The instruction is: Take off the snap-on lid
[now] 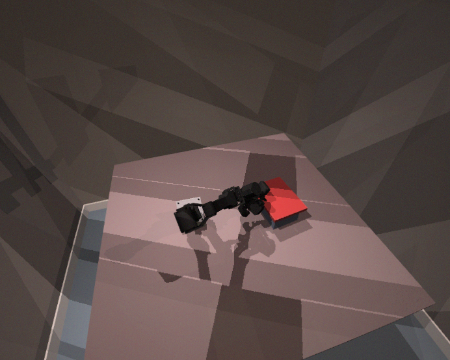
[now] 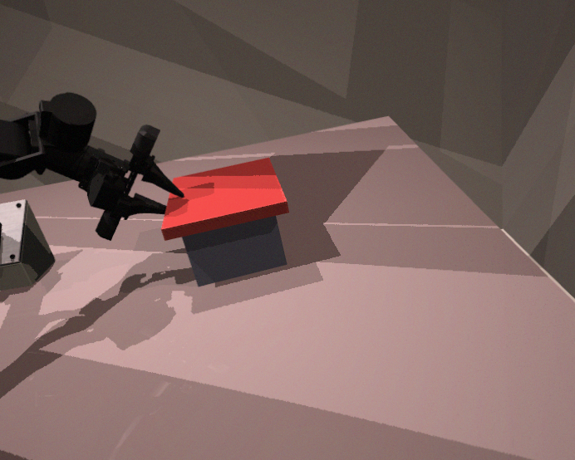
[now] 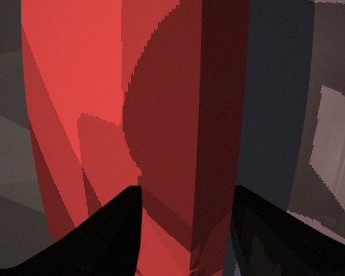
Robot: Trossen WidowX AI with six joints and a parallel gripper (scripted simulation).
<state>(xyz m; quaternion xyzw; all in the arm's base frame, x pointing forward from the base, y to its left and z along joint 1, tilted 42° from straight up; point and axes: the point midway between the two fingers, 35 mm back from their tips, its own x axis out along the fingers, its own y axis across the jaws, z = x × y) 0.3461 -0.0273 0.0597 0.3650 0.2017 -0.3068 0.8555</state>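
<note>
Right now the red lid is 8 cm ahead of my gripper tip and 1 cm to the left of it. Round my gripper tip: storage box (8 cm ahead, 5 cm below, 1 cm to the left).
</note>
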